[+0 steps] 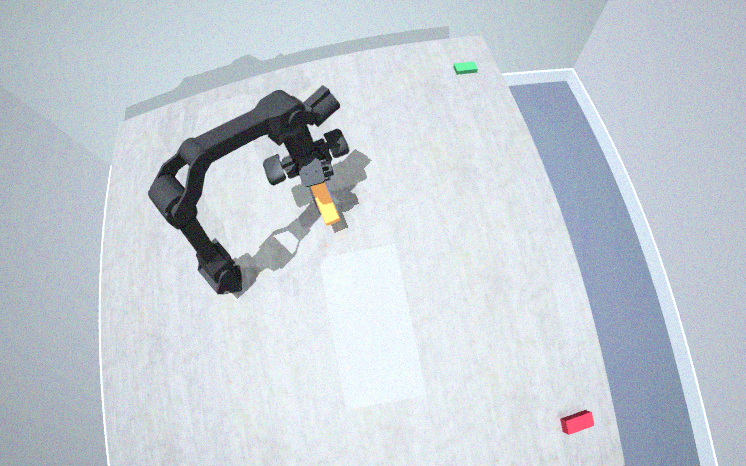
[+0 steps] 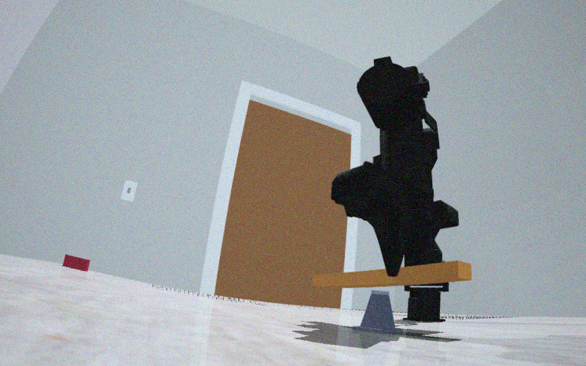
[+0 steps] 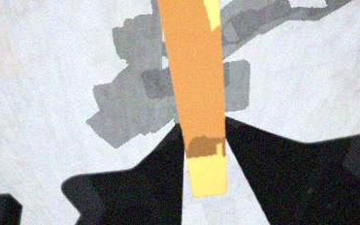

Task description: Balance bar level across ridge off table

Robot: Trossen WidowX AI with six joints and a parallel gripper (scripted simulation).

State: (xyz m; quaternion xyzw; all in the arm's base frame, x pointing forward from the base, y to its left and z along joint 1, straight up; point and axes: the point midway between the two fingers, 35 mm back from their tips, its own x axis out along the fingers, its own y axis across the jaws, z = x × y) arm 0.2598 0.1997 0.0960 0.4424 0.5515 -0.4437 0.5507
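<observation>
My gripper tip is now 10 mm short of the orange bar and 30 mm to the left of it. Round my gripper tip: green block (480 mm ahead, 300 mm to the left, 50 mm below); then red block (480 mm ahead, 700 mm to the right, 50 mm below).
</observation>
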